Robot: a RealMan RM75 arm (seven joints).
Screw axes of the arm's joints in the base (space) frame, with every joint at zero. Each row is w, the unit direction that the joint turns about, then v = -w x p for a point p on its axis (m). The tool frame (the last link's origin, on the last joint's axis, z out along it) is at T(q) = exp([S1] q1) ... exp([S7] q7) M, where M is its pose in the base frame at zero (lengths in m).
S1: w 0 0 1 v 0.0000 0.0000 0.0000
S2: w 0 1 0 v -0.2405 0.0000 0.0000
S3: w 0 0 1 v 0.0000 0.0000 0.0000
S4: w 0 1 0 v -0.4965 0.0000 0.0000
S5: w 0 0 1 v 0.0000 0.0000 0.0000
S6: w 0 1 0 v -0.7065 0.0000 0.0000
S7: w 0 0 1 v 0.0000 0.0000 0.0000
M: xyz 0.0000 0.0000 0.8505 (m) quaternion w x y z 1 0 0 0
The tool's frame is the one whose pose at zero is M.
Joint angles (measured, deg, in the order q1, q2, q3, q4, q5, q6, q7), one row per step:
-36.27, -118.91, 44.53, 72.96, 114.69, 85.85, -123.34
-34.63, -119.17, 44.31, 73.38, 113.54, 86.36, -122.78
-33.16, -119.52, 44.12, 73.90, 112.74, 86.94, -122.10
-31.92, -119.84, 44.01, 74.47, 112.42, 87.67, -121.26
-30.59, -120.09, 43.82, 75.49, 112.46, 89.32, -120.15
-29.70, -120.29, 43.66, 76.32, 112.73, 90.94, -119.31
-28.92, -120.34, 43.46, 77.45, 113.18, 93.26, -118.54
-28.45, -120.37, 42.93, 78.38, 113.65, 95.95, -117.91
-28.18, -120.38, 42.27, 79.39, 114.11, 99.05, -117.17
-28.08, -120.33, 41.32, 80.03, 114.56, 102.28, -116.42
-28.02, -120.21, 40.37, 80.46, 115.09, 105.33, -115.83
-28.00, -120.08, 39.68, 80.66, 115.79, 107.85, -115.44
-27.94, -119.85, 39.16, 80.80, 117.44, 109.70, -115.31
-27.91, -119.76, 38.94, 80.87, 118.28, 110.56, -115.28
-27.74, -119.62, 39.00, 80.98, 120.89, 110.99, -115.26
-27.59, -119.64, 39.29, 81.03, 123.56, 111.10, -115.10
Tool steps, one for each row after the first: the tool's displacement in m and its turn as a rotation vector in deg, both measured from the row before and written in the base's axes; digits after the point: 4 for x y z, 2 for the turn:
-0.0071, -0.0060, 0.0007, 0.10, -0.85, 0.35
-0.0061, -0.0059, 0.0000, 0.07, -0.48, 0.14
-0.0053, -0.0056, -0.0005, -0.06, 0.12, -0.12
-0.0053, -0.0078, 0.0000, -0.47, 0.83, -0.65
-0.0035, -0.0064, -0.0005, -0.70, 0.85, -0.65
-0.0026, -0.0075, 0.0004, -1.12, 1.24, -1.01
-0.0019, -0.0073, 0.0007, -1.41, 0.97, -1.01
-0.0008, -0.0077, 0.0011, -1.61, 1.02, -1.39
-0.0014, -0.0074, 0.0014, -1.73, 0.76, -1.23
-0.0020, -0.0069, 0.0015, -1.74, 0.69, -0.88
-0.0023, -0.0057, 0.0006, -1.68, 0.70, -0.47
-0.0049, -0.0042, 0.0005, -1.41, 1.45, 0.54
-0.0023, -0.0020, 0.0001, -0.70, 0.70, 0.33
-0.0067, -0.0016, -0.0009, -0.76, 2.27, 1.49
-0.0063, -0.0011, -0.0022, -0.72, 2.28, 1.38

